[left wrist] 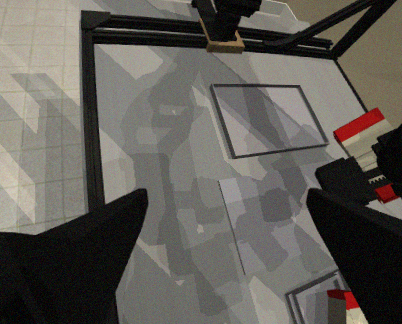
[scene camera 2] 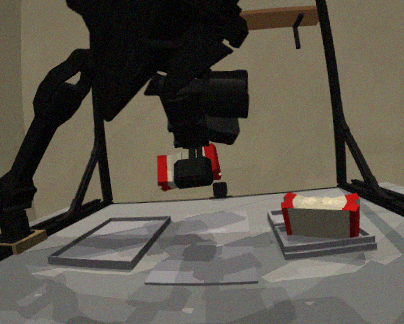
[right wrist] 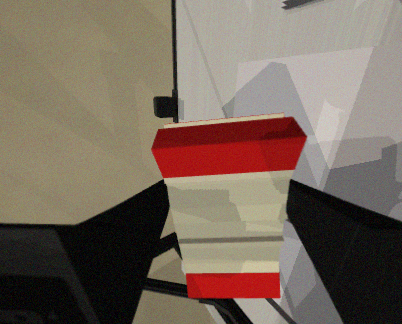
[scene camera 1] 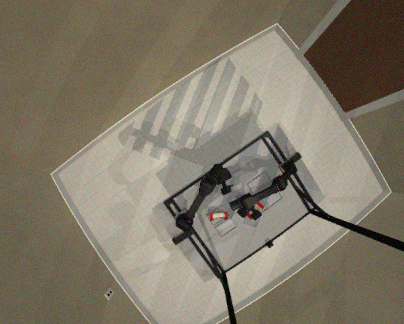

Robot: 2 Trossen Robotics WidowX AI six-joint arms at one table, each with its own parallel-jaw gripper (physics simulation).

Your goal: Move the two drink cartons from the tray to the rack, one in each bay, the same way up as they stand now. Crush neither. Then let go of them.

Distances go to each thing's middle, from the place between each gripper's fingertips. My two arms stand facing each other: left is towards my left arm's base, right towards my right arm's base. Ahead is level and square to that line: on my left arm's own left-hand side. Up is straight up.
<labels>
Now: right hand 150 mm above the grey mat (right wrist: 339, 98), 40 mm short of it and 20 mm to the right of it. Also, from my right hand: flat tray (scene camera 2: 119, 242) 180 mm to the right, 140 mm below, 70 mm ahead.
Right now my left hand is 27 cm past the grey mat, 23 cm above it and 3 cm to the left of it. Round my left hand: flat tray: 24 cm behind, 23 cm to the right, 22 cm below.
</labels>
